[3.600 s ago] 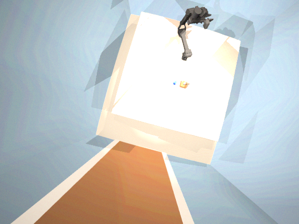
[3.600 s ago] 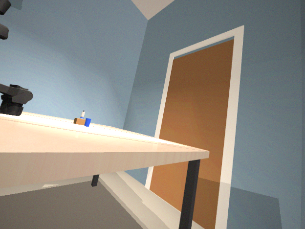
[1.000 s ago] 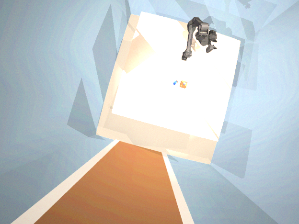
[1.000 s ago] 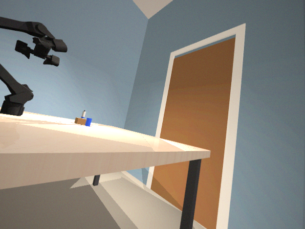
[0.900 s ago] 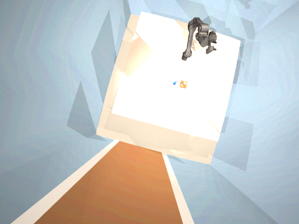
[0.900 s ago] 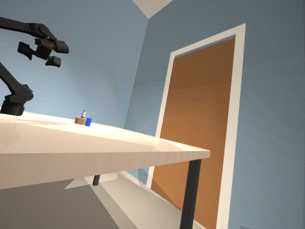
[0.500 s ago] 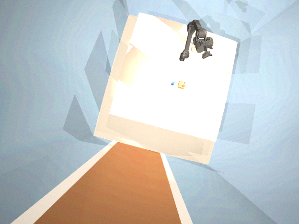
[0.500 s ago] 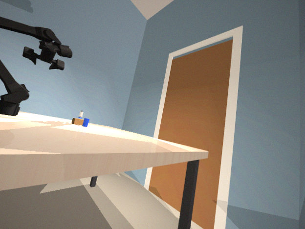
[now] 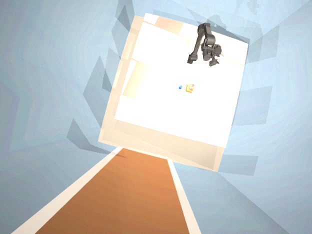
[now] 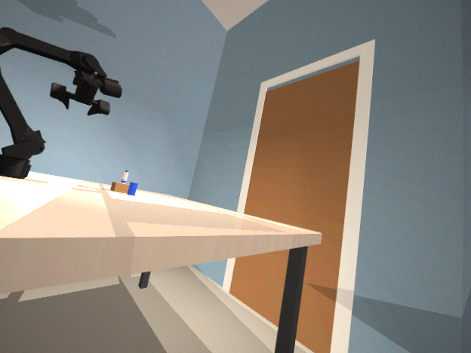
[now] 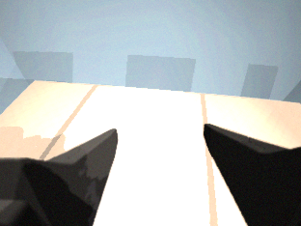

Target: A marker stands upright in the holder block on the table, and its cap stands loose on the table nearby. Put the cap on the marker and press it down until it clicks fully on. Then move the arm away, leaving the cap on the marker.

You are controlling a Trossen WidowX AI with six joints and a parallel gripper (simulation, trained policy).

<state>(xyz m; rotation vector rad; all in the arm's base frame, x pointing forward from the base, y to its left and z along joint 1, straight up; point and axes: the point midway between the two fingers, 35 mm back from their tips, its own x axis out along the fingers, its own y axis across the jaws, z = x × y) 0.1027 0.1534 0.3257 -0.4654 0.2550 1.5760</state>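
Right now the blue cap is 230 mm ahead of my gripper tip, 220 mm to the right of it and 280 mm below it. Also, from my gripper tip: holder block: 220 mm ahead, 120 mm to the right, 290 mm below.
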